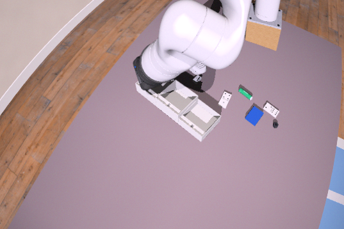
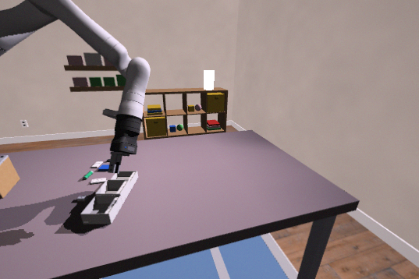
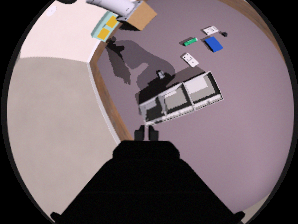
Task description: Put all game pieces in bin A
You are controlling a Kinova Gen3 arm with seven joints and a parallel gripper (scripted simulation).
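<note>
The joined white bins is 4 cm behind my hand, 5 cm to the left of it and 13 cm below it. The rest, counted from my hand: green cylinder (20 cm behind, 19 cm to the left, 14 cm below); then white-grey object (15 cm behind, 4 cm to the left, 14 cm below); then blue flat block (15 cm behind, 26 cm to the left, 15 cm below).
</note>
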